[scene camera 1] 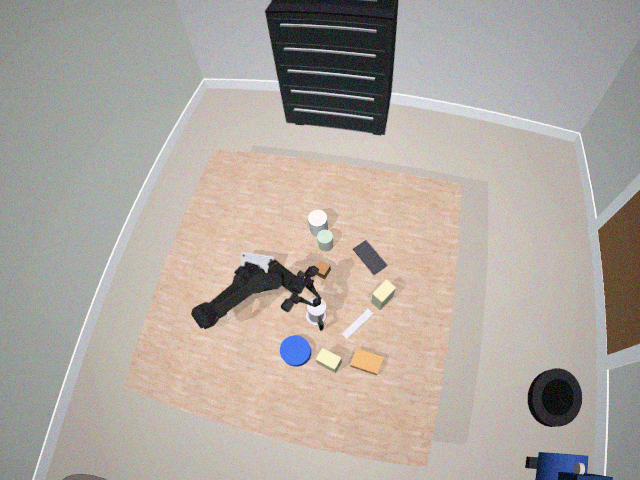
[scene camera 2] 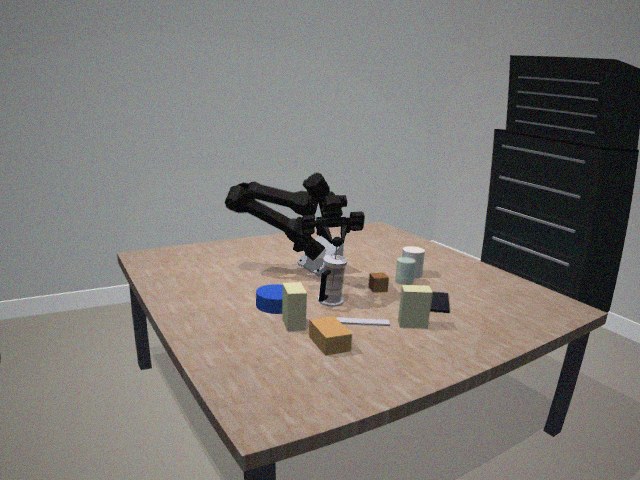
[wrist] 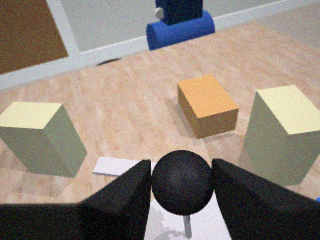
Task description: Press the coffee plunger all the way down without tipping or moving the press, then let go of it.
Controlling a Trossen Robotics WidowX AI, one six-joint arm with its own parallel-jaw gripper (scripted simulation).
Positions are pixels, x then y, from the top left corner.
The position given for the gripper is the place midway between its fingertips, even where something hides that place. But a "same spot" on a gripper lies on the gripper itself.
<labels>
gripper: scene camera 1; scene camera 2 337, 242; wrist
same spot on gripper: [wrist: 126, 200] = [scene camera 1: 312, 291]
</labels>
